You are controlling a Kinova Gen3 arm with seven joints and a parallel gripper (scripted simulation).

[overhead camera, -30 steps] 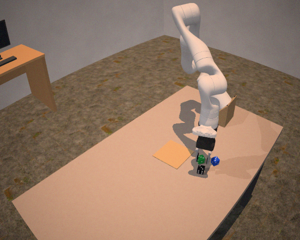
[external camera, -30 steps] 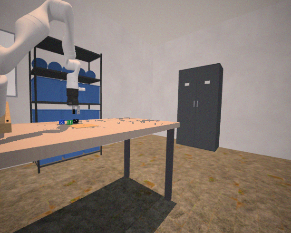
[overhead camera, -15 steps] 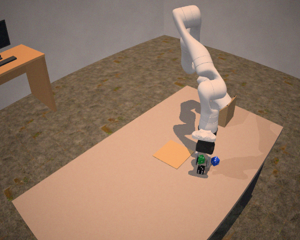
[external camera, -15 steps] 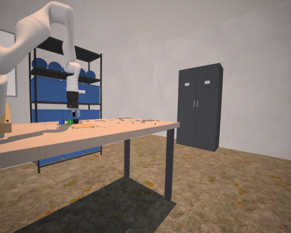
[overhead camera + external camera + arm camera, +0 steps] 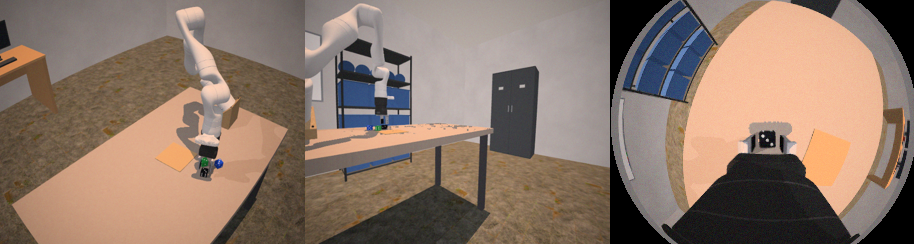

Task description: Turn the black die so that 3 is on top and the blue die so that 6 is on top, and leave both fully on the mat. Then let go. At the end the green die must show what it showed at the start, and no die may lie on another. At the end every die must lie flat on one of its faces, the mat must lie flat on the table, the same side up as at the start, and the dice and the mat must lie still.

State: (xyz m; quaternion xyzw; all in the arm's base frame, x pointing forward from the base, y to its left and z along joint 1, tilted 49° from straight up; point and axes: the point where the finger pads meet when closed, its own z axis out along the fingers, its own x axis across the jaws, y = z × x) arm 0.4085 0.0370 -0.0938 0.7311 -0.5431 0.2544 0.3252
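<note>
Right now my hand is 40 mm above the black die. The rest, counted from my hand: blue die: 80 mm behind, 40 mm below, 30 mm to the left; green die: 50 mm behind, 40 mm below, 30 mm to the right; orange mat: 160 mm to the right, 50 mm below, 20 mm behind.
</note>
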